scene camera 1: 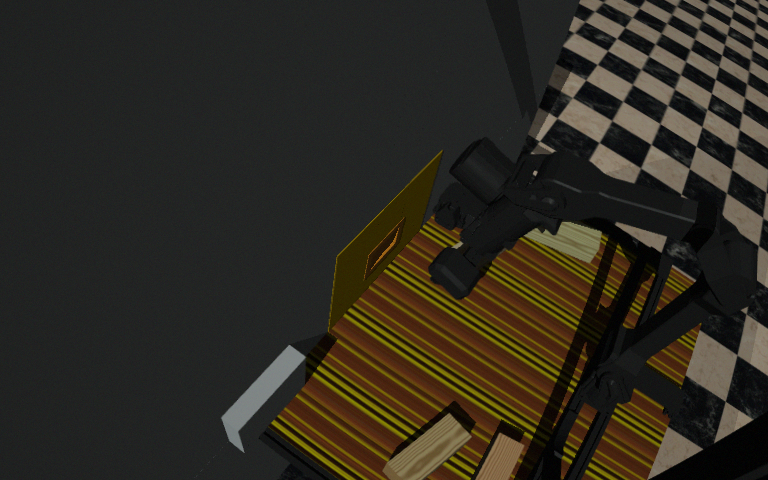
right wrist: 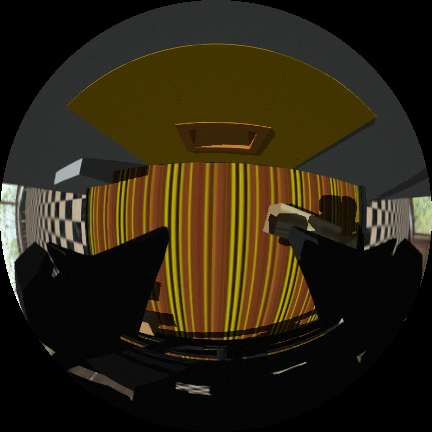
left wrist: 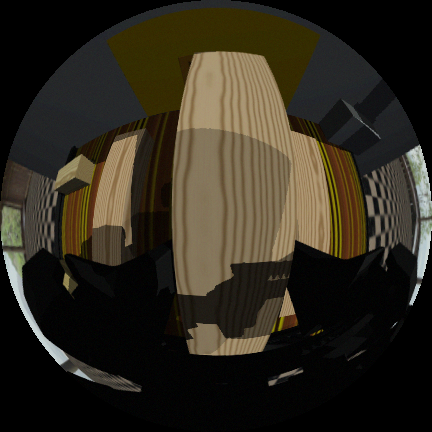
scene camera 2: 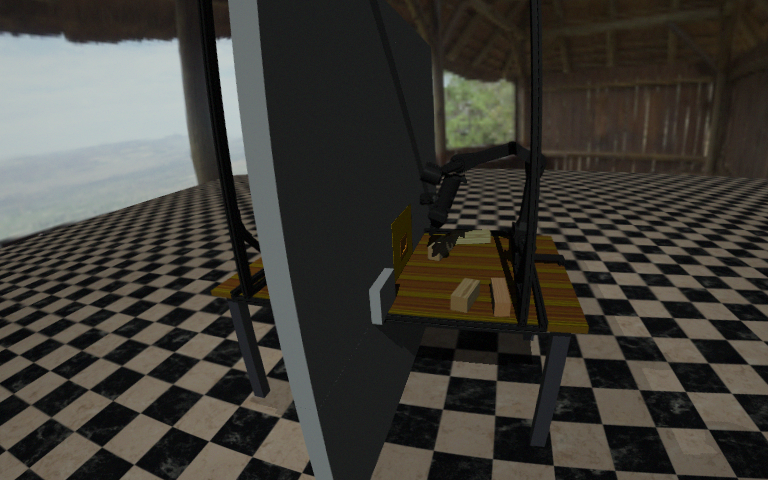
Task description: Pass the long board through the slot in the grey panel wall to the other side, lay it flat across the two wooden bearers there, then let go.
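Frame: origin at the left arm's base, x left, y ahead, z down, level; centimetres.
Where they show: left gripper, between the fingertips: (left wrist: 230, 239); right gripper, between the fingertips: (right wrist: 230, 232) (scene camera 2: 432, 231); right arm's base, origin of its link: (scene camera 1: 599, 392) (right wrist: 229, 351).
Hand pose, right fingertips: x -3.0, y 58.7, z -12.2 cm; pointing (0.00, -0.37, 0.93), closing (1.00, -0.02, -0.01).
Observation:
Each offset is from my right fingertips to the centre of the thing. "*": to the spot under its first point.
In the left wrist view my left gripper (left wrist: 230, 239) is shut on the long wooden board {dx -1.3, dy -39.0, dz +5.0 cm} (left wrist: 225, 200). The board points towards the yellow plate (left wrist: 150, 40) (scene camera 1: 421, 198) (right wrist: 220, 85) on the grey wall (left wrist: 55, 110) (scene camera 1: 169, 169) (scene camera 2: 339, 169). Its far end hides much of the slot (left wrist: 184, 65) (right wrist: 184, 136); one slot corner shows at its left edge. No board shows through the slot in the right wrist view. My right gripper (right wrist: 230, 232) (scene camera 1: 453, 237) (scene camera 2: 431, 204) is open and empty, above the table across the wall, facing the slot.
On the right arm's side lie wooden blocks {dx -22.8, dy +13.8, dz +11.7 cm} (scene camera 1: 427, 450) (scene camera 2: 464, 297), {dx -22.1, dy +23.8, dz +11.9 cm} (scene camera 1: 501, 458) (scene camera 2: 500, 297), {dx +29.7, dy +11.7, dz +11.7 cm} (scene camera 1: 572, 240) {dx +14.8, dy +1.0, dz +11.6 cm} (right wrist: 280, 212); I cannot tell which are bearers. More blocks {dx +14.0, dy -35.2, dz +12.2 cm} (left wrist: 117, 185) {dx -11.6, dy -36.7, dz +12.2 cm} (left wrist: 312, 190) lie beside the held board. A grey block {* dx -31.7, dy -8.7, dz +4.1 cm} (scene camera 1: 263, 390) (scene camera 2: 382, 294) juts from the wall.

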